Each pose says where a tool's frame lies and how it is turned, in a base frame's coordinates. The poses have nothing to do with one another.
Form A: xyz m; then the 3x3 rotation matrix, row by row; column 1 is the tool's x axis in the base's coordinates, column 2 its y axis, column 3 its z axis. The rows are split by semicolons.
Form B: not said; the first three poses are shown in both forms.
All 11 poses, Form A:
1: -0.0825 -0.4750 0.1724; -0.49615 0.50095 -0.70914; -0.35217 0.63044 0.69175; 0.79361 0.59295 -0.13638
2: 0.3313 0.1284 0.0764; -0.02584 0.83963 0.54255; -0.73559 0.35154 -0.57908; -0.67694 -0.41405 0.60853
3: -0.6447 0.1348 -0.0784; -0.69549 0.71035 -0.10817; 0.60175 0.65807 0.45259; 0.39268 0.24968 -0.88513
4: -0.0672 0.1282 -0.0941; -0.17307 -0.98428 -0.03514; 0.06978 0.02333 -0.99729; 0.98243 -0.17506 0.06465
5: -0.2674 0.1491 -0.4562; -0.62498 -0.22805 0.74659; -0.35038 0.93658 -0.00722; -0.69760 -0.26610 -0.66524
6: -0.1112 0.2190 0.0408; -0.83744 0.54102 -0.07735; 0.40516 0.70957 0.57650; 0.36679 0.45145 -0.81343
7: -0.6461 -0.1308 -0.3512; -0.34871 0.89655 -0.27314; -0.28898 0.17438 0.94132; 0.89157 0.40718 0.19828
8: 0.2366 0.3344 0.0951; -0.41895 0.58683 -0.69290; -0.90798 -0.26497 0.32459; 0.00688 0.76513 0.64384
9: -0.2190 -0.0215 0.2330; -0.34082 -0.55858 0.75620; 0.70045 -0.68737 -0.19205; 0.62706 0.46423 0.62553
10: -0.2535 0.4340 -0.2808; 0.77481 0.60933 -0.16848; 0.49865 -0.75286 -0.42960; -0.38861 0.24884 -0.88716
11: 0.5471 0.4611 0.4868; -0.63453 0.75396 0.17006; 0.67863 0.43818 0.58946; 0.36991 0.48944 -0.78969
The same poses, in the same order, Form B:
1: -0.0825 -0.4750 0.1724 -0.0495 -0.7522 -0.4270 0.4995
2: 0.3313 0.1284 0.0764 0.0593 0.4384 -0.5663 0.6954
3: -0.6447 0.1348 -0.0784 -0.3645 -0.8998 -0.1951 0.1392
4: -0.0672 0.1282 -0.0941 0.4298 -0.5319 0.5510 0.4783
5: -0.2674 0.1491 -0.4562 -0.1610 0.8982 -0.0761 0.4020
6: -0.1112 0.2190 0.0408 -0.2581 -0.9166 -0.2804 0.1211
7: -0.6461 -0.1308 -0.3512 -0.2639 -0.5755 -0.5858 0.5060
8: 0.2366 0.3344 0.0951 0.2248 -0.3571 -0.7629 0.4899
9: -0.2190 -0.0215 0.2330 0.4246 0.0835 0.8145 0.3864
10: -0.2535 0.4340 -0.2808 0.9240 0.2998 -0.1507 0.1836
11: 0.5471 0.4611 0.4868 -0.4234 -0.8459 -0.3188 0.0591
